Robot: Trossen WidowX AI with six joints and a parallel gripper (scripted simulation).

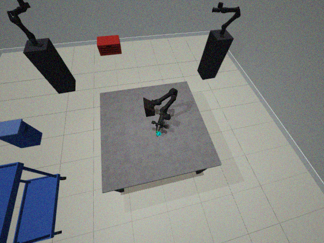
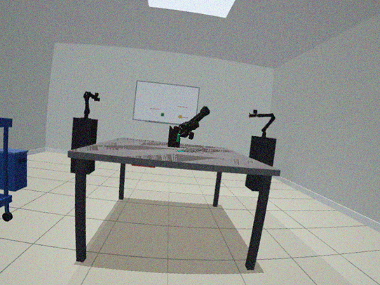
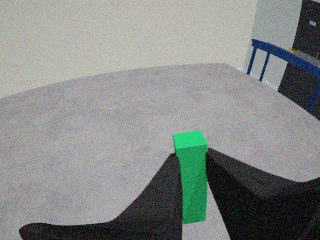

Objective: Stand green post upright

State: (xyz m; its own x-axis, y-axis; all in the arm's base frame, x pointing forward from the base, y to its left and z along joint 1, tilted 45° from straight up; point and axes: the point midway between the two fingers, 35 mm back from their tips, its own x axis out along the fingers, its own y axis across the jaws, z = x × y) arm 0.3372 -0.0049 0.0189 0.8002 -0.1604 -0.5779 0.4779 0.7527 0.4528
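The cyan circle lies 30 mm behind my gripper tip, 30 mm to the left of it and 130 mm below it. Round my gripper tip: green post (10 mm behind, 20 mm below).
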